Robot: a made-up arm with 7 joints. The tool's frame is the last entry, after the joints. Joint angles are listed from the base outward. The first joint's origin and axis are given. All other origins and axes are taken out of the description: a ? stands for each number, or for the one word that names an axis. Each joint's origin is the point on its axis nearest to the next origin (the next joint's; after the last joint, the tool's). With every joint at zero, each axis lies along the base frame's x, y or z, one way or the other. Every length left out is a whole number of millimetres.
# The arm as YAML. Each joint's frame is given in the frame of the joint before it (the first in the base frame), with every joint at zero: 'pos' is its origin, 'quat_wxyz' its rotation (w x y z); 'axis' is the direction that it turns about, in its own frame. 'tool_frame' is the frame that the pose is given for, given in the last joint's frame.
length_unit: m
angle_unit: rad
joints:
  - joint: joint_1
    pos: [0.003, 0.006, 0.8]
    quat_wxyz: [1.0, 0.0, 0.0, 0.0]
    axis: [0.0, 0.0, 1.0]
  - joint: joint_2
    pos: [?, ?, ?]
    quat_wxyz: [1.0, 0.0, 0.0, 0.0]
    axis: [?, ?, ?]
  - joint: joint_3
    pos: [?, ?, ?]
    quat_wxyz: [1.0, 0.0, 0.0, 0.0]
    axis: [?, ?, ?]
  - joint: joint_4
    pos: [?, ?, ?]
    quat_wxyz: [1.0, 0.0, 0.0, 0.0]
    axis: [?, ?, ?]
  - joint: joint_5
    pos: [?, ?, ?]
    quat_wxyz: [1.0, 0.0, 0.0, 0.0]
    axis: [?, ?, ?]
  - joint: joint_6
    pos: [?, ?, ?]
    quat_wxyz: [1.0, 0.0, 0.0, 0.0]
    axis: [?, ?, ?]
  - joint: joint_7
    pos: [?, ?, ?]
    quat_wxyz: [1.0, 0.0, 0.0, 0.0]
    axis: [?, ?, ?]
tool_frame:
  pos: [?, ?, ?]
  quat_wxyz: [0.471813, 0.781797, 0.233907, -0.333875]
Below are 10 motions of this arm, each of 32 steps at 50 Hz.
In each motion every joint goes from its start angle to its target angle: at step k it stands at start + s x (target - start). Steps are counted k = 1, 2, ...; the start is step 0. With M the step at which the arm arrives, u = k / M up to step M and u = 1 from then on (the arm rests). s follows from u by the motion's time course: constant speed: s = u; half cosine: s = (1 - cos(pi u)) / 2; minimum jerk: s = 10 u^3 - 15 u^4 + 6 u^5.
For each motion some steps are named. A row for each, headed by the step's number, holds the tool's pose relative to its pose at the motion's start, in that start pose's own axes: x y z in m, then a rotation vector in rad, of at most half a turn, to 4 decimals.
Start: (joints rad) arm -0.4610 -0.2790 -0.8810 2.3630 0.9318 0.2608 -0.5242
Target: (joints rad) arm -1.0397 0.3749 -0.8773 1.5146 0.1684 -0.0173 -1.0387
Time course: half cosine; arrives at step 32
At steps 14, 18, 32:
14: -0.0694 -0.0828 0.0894 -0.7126 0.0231 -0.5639
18: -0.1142 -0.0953 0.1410 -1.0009 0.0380 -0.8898
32: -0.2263 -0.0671 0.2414 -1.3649 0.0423 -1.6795

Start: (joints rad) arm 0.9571 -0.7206 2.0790 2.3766 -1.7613 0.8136 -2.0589
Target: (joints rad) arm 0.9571 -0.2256 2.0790 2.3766 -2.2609 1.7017 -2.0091
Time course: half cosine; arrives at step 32
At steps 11, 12, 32:
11: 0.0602 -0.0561 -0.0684 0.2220 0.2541 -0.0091
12: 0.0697 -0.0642 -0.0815 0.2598 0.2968 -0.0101
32: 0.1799 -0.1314 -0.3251 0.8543 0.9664 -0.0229

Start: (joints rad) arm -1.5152 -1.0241 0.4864 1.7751 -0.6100 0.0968 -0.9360
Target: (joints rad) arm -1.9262 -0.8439 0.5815 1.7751 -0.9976 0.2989 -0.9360
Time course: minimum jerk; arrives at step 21
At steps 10, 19, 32:
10: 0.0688 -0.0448 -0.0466 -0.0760 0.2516 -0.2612
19: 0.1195 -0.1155 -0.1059 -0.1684 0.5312 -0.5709
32: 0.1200 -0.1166 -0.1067 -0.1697 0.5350 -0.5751

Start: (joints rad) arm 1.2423 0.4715 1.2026 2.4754 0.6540 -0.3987 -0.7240
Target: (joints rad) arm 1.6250 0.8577 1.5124 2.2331 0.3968 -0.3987 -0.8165
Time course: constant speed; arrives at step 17
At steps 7, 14, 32:
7: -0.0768 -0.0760 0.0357 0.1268 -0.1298 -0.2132
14: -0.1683 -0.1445 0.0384 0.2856 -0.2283 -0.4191
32: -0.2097 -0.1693 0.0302 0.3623 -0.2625 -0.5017

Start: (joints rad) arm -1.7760 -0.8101 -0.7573 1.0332 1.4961 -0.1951 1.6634
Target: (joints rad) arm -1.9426 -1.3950 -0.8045 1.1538 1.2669 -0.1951 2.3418
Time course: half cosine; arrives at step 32
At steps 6, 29, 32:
6: -0.0159 -0.0054 -0.0126 0.0578 -0.0697 -0.0180
29: -0.1557 -0.0024 -0.1914 0.5607 -0.8798 -0.1874
32: -0.1581 -0.0010 -0.1964 0.5699 -0.9008 -0.1909

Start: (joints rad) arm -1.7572 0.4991 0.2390 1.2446 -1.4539 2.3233 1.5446
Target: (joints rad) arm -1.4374 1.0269 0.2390 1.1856 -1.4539 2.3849 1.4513
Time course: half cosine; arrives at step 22
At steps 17, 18, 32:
17: -0.1570 -0.0181 -0.0698 -0.2910 0.4570 0.3141
18: -0.1647 -0.0203 -0.0713 -0.3062 0.4759 0.3330
32: -0.1788 -0.0246 -0.0736 -0.3346 0.5101 0.3688

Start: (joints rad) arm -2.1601 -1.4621 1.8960 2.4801 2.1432 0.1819 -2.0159
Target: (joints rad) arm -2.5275 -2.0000 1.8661 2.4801 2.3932 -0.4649 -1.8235
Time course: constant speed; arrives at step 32
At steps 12, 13, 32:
12: -0.0918 -0.0984 0.0008 -0.0302 -0.2887 -0.2041
13: -0.1004 -0.1056 0.0000 -0.0345 -0.3124 -0.2213
32: -0.2764 -0.2029 -0.0413 -0.1735 -0.7379 -0.5559

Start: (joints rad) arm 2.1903 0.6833 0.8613 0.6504 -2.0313 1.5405 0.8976
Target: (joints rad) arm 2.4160 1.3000 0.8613 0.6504 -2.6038 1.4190 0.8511
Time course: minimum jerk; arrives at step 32
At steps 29, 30, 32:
29: 0.0174 0.0471 -0.2016 -0.0288 0.7062 0.5497
30: 0.0171 0.0473 -0.2026 -0.0284 0.7095 0.5524
32: 0.0169 0.0474 -0.2030 -0.0283 0.7110 0.5537

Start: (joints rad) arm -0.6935 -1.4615 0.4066 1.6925 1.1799 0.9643 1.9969
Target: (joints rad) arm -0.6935 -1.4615 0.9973 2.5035 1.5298 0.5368 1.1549
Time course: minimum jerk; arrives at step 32
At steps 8, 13, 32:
8: -0.0207 -0.0065 0.0283 -0.1123 0.0264 -0.1272
13: -0.0676 -0.0078 0.0868 -0.3231 0.0656 -0.4147
32: -0.2104 0.0673 0.1953 -0.5944 0.0502 -1.3088

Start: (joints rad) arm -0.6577 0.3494 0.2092 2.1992 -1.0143 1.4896 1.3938
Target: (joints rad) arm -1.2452 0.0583 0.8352 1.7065 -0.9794 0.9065 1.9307
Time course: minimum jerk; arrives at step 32
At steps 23, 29, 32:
23: -0.0703 0.0192 -0.0112 0.5404 0.0720 -0.1273
29: -0.0897 0.0201 -0.0124 0.6073 0.0860 -0.1569
32: -0.0908 0.0201 -0.0124 0.6107 0.0867 -0.1586

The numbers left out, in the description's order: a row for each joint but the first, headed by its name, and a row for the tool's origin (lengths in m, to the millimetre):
joint_2: xyz -0.027 0.002 0.0, axis 0.0 1.0 0.0
joint_3: xyz 0.009 0.0 0.277, axis 0.0 0.0 1.0
joint_4: xyz 0.026 -0.003 0.0, axis 0.0 -1.0 0.0
joint_5: xyz 0.047 0.0 -0.205, axis 0.0 0.0 -1.0
joint_6: xyz -0.023 -0.014 0.0, axis 0.0 1.0 0.0
joint_7: xyz 0.08 0.0 -0.094, axis 0.0 0.0 -1.0
tool: xyz -0.028 -0.018 0.0

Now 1 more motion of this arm.
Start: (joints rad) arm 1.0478 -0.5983 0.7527 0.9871 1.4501 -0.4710 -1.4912
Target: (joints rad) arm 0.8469 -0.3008 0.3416 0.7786 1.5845 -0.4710 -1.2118
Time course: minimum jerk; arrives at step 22
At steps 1, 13, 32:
1: 0.0000 -0.0001 0.0002 0.0001 -0.0008 -0.0003
13: -0.0602 -0.0633 0.0992 0.0656 -0.6270 -0.1777
32: -0.1073 -0.0821 0.1317 0.0680 -0.9564 -0.2302

